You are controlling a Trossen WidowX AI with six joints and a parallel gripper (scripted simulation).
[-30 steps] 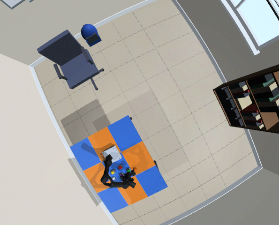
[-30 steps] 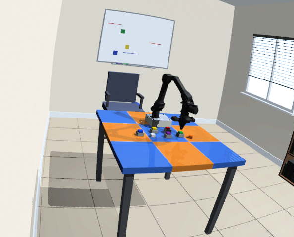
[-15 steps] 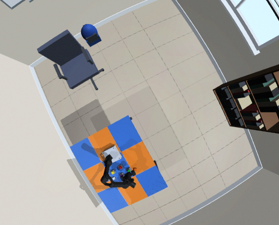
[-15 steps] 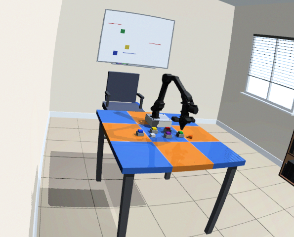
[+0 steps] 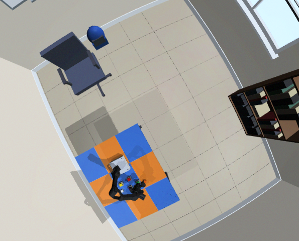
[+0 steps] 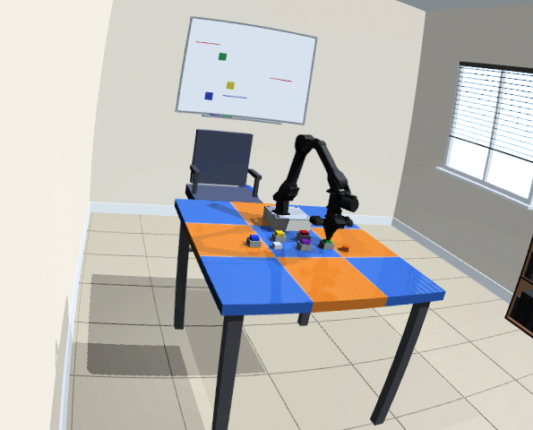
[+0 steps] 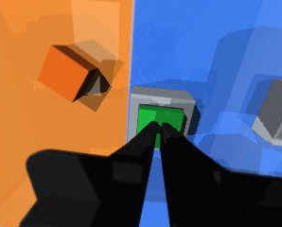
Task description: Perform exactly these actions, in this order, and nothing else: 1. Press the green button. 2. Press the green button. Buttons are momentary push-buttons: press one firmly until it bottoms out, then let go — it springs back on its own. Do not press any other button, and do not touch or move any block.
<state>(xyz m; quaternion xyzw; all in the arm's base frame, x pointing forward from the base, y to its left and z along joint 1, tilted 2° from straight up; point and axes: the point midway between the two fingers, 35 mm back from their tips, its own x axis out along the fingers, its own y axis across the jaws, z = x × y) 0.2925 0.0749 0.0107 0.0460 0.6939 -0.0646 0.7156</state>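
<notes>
Now: gripper tip 1 cm above the green button. Also, from my gripper tip: purple button: 12 cm to the right; red button: 10 cm behind, 6 cm to the right; orange block: 4 cm ahead, 7 cm to the left, 2 cm below.
</notes>
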